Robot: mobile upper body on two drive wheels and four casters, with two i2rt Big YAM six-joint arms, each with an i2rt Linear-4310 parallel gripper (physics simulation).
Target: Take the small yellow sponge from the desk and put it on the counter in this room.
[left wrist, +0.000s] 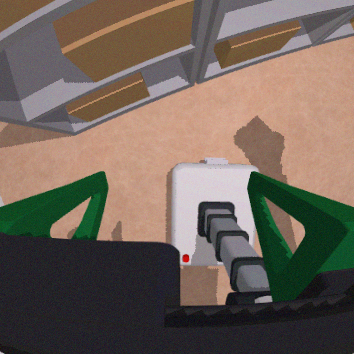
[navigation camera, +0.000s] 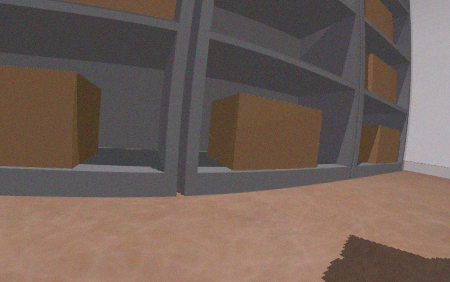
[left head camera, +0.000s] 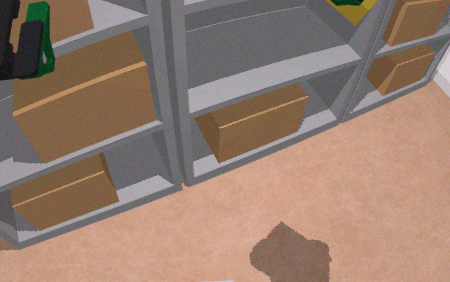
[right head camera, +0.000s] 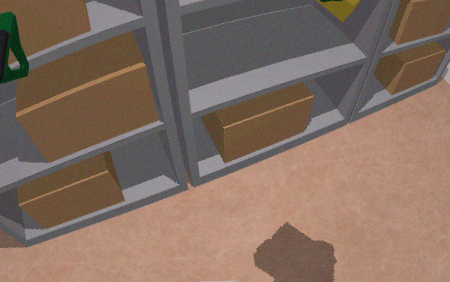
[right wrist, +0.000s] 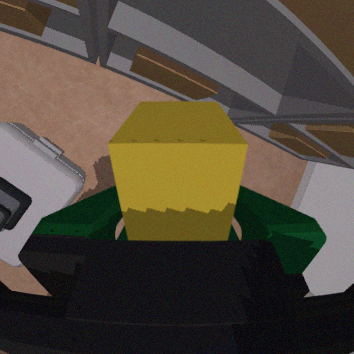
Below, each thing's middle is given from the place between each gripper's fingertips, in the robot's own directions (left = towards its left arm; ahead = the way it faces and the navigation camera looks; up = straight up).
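The small yellow sponge (right wrist: 177, 165) is 10 mm behind my right hand and 20 mm above it. Going by its middle, the sponge is nearer to my right hand than to my left hand.
My left hand is 450 mm to the left of the small yellow sponge, 250 mm short of it and 60 mm above it.
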